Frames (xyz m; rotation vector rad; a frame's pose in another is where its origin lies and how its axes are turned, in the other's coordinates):
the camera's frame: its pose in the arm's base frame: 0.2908 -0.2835 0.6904 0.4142 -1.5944 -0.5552
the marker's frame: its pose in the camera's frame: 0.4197 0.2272 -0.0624 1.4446 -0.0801 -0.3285
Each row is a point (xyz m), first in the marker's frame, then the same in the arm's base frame.
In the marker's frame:
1: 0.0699 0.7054 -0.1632
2: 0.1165 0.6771 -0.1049
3: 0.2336 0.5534 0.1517
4: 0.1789 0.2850 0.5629
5: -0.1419 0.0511 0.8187
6: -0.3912 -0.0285 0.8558
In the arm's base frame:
1: -0.3427 -0.2405 1.4380
2: -0.3229 -0.3154 1.4187
3: -0.2392 -0.5765 1.2783
4: -0.0433 -0.8121 0.8908
5: 0.1359 -0.7412 0.4596
6: 0.2008 -0.5770 0.2629

